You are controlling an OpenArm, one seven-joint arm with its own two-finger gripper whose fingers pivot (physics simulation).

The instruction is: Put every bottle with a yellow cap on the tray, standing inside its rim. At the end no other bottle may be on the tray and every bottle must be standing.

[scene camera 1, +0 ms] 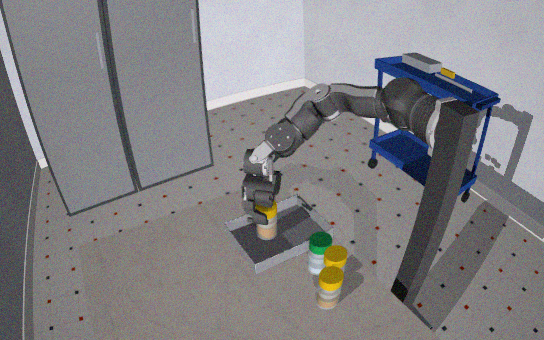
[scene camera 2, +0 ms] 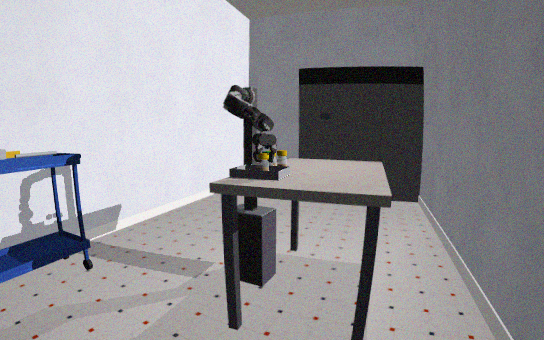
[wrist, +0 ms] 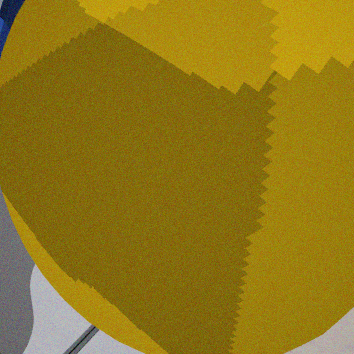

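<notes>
My gripper (scene camera 1: pixel 265 210) (scene camera 2: pixel 264 155) is shut on a bottle with a yellow cap (scene camera 1: pixel 266 232) (scene camera 2: pixel 265 164) (wrist: pixel 150 175). The bottle is upright within the rim of the grey tray (scene camera 1: pixel 285 256) (scene camera 2: pixel 245 173), its base at or very close to the tray floor; I cannot tell if it touches. The cap fills most of the wrist view. Outside the tray, beside its near right corner, stand a green-capped bottle (scene camera 1: pixel 320 244), a yellow-capped bottle (scene camera 1: pixel 335 257) partly hidden, and a nearer yellow-capped bottle (scene camera 1: pixel 330 279). All three are upright and close together.
The tray and bottles are on the table (scene camera 1: pixel 150 280) (scene camera 2: pixel 320 194). The arm's dark post (scene camera 1: pixel 440 180) rises at the right. A blue cart (scene camera 1: pixel 381 64) (scene camera 2: pixel 72 159) stands beyond the table. A grey cabinet (scene camera 1: pixel 160 80) stands at the back left in scene camera 1.
</notes>
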